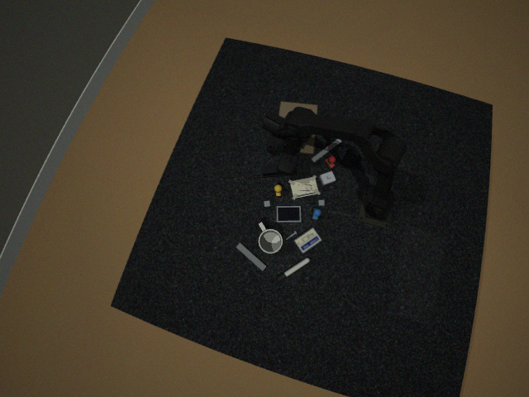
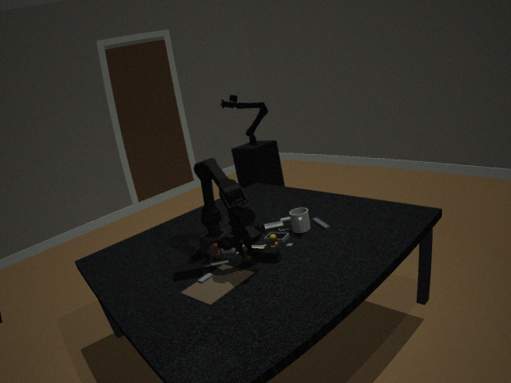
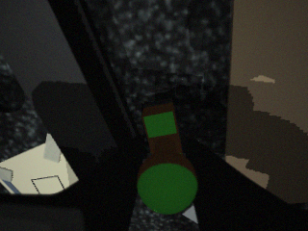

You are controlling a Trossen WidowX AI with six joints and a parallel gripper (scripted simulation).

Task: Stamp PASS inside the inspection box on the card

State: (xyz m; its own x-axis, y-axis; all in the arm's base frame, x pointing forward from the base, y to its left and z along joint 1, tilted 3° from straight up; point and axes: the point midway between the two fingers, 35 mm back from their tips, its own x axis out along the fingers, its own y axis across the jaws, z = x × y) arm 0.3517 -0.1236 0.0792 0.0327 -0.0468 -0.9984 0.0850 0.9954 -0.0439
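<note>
Right now my gripper tip is 210 mm to the right of the ink pad, 40 mm past it and 30 mm above it. Also, from my gripper tip: yellow-knob stamp (130 mm to the left, 20 mm ahead, 10 mm below); then cream card (90 mm to the left, 80 mm behind, 40 mm below); then PASS stamp (10 mm below).
</note>
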